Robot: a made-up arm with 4 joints.
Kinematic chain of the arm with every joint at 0, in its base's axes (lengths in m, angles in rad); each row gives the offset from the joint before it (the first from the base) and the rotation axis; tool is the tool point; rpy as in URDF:
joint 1: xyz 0 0.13 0.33 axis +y
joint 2: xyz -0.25 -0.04 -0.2 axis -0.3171 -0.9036 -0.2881
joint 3: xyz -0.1 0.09 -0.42 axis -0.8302 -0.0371 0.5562
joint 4: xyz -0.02 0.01 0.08 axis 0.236 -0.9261 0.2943
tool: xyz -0.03 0.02 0 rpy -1.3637 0.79 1.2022
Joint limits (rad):
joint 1: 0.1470..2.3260
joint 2: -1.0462..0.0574
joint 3: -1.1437..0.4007
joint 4: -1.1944..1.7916
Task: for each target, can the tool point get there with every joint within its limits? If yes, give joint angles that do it. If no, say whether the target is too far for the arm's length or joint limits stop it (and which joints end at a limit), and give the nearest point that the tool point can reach.
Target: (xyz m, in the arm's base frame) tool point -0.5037 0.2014 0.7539
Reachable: yes | joints 1.3337 -0.5614 -0.4424 -0.8025
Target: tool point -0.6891 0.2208 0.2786
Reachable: yes | joints 0.7653 -0.1726 0.1276 0.2708
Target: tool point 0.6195 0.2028 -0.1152
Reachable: no: joint limits stop it (at a limit: joint 1, joint 2, joint 4) | nearest point -0.4252 0.1747 -0.1332 | short by 1.045 m
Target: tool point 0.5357 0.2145 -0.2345
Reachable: no: joint limits stop it (at a limit: joint 1, joint 2, joint 4) | nearest point -0.4282 0.1750 -0.1822 | short by 0.966 m
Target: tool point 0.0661 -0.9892 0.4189
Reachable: no: too far | nearest point 0.2136 0.1301 0.9418 | short by 1.244 m
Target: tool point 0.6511 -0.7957 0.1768
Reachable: no: too far | nearest point 0.2257 0.1322 0.9410 | short by 1.275 m
